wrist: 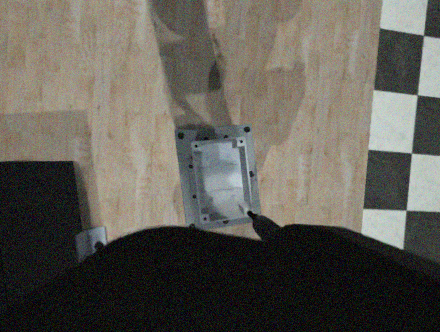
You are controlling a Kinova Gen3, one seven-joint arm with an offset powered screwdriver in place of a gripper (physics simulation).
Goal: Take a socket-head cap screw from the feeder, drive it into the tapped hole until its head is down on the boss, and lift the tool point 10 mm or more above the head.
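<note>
The tool, a dark powered screwdriver, points up and left from the lower edge of the wrist view. Its narrow tip is over the lower right corner of a grey rectangular metal housing. The housing has a flange with dark holes and an open, shiny inside. Small holed bosses show at its other inner corners, such as the upper right boss. The tip hides the lower right boss, and whether a screw is at the tip or in the hole cannot be told. A small grey block with a dark round spot, possibly the feeder, is at the lower left, partly hidden.
A black slab lies at the left, next to the grey block. The wooden table top bears broad arm shadows above the housing. A black and white checkered floor shows beyond the table's right edge. The black tool body covers the bottom.
</note>
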